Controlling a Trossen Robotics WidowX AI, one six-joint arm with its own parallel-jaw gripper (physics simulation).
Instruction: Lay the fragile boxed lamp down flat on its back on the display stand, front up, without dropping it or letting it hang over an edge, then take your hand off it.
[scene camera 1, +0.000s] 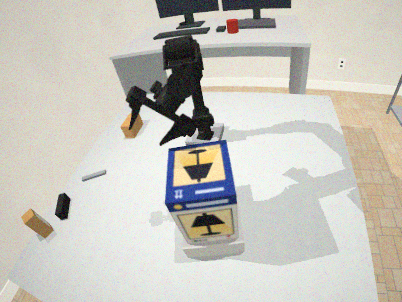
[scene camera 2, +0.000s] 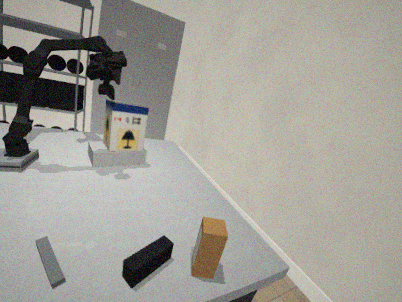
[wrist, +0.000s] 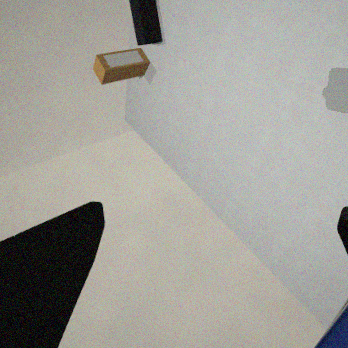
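Pixels of known places: gripper, fingertip midpoint: (scene camera 1: 144, 137) (scene camera 2: 115, 92) (wrist: 222, 216); arm's base, link origin: (scene camera 1: 205, 135) (scene camera 2: 17, 153).
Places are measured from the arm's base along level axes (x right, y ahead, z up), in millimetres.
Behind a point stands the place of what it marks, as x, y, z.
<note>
The boxed lamp (scene camera 1: 201, 172) @(-180, 402, 266) (scene camera 2: 128, 131) @(-98, 422, 137) stands upright on the light grey display stand (scene camera 1: 215, 252) @(-212, 490, -14) (scene camera 2: 117, 158) @(-67, 386, 1). Its blue-edged top faces up, and lamp pictures show on its sides. A blue corner of the box (wrist: 339, 331) @(-96, 411, 267) shows at the lower right of the wrist view. My gripper (scene camera 1: 146, 136) @(-14, 362, 313) (scene camera 2: 107, 94) (wrist: 222, 216) @(-14, 362, 313) is wide open with nothing between its fingers. In scene camera 1 it is to the upper left of the box; in scene camera 2 it appears just above the box's top. The box's underside is hidden.
An orange block (scene camera 1: 37, 223) @(474, 667, 48) (scene camera 2: 210, 248) @(525, 657, 53) (wrist: 122, 66) @(470, 649, 41), a black block (scene camera 1: 62, 206) @(460, 546, 7) (scene camera 2: 148, 261) @(509, 535, 10) (wrist: 146, 21) @(466, 536, -5) and a grey bar (scene camera 1: 94, 175) @(450, 334, -27) (scene camera 2: 50, 262) @(473, 342, -27) lie away from the stand. Another orange block (scene camera 1: 132, 126) is near the arm base. A desk with monitors stands behind.
</note>
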